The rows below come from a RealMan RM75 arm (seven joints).
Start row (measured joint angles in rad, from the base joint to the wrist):
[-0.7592, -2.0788, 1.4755, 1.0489, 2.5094, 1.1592, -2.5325]
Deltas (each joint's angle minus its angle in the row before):
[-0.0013, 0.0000, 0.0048, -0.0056, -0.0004, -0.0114, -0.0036]
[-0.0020, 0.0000, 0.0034, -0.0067, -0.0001, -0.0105, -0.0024]
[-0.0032, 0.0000, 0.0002, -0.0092, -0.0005, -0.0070, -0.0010]
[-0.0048, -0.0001, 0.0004, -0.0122, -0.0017, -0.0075, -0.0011]
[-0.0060, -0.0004, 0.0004, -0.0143, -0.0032, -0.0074, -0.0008]
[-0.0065, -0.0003, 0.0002, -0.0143, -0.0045, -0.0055, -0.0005]
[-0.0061, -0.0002, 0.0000, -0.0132, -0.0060, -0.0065, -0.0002]
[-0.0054, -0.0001, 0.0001, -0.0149, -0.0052, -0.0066, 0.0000]
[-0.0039, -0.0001, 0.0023, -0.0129, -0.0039, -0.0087, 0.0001]
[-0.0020, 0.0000, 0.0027, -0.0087, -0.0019, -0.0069, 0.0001]
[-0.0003, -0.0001, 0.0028, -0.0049, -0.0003, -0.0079, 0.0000]
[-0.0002, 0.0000, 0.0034, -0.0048, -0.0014, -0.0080, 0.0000]
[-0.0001, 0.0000, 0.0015, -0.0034, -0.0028, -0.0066, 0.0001]
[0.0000, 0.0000, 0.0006, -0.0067, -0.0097, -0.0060, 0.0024]
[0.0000, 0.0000, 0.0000, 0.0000, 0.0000, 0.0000, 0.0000]
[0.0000, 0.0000, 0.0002, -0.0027, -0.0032, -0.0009, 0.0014]
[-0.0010, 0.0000, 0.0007, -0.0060, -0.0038, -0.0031, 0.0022]
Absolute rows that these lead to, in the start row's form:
[-0.7605, -2.0788, 1.4803, 1.0433, 2.5090, 1.1478, -2.5361]
[-0.7625, -2.0788, 1.4837, 1.0366, 2.5089, 1.1373, -2.5385]
[-0.7657, -2.0788, 1.4839, 1.0274, 2.5084, 1.1303, -2.5395]
[-0.7705, -2.0789, 1.4843, 1.0152, 2.5067, 1.1228, -2.5406]
[-0.7765, -2.0793, 1.4847, 1.0009, 2.5035, 1.1154, -2.5414]
[-0.7830, -2.0796, 1.4849, 0.9866, 2.4990, 1.1099, -2.5419]
[-0.7891, -2.0798, 1.4849, 0.9734, 2.4930, 1.1034, -2.5421]
[-0.7945, -2.0799, 1.4850, 0.9585, 2.4878, 1.0968, -2.5421]
[-0.7984, -2.0800, 1.4873, 0.9456, 2.4839, 1.0881, -2.5420]
[-0.8004, -2.0800, 1.4900, 0.9369, 2.4820, 1.0812, -2.5419]
[-0.8007, -2.0801, 1.4928, 0.9320, 2.4817, 1.0733, -2.5419]
[-0.8009, -2.0801, 1.4962, 0.9272, 2.4803, 1.0653, -2.5419]
[-0.8010, -2.0801, 1.4977, 0.9238, 2.4775, 1.0587, -2.5418]
[-0.8010, -2.0801, 1.4983, 0.9171, 2.4678, 1.0527, -2.5394]
[-0.8010, -2.0801, 1.4983, 0.9171, 2.4678, 1.0527, -2.5394]
[-0.8010, -2.0801, 1.4985, 0.9144, 2.4646, 1.0518, -2.5380]
[-0.8020, -2.0801, 1.4992, 0.9084, 2.4608, 1.0487, -2.5358]

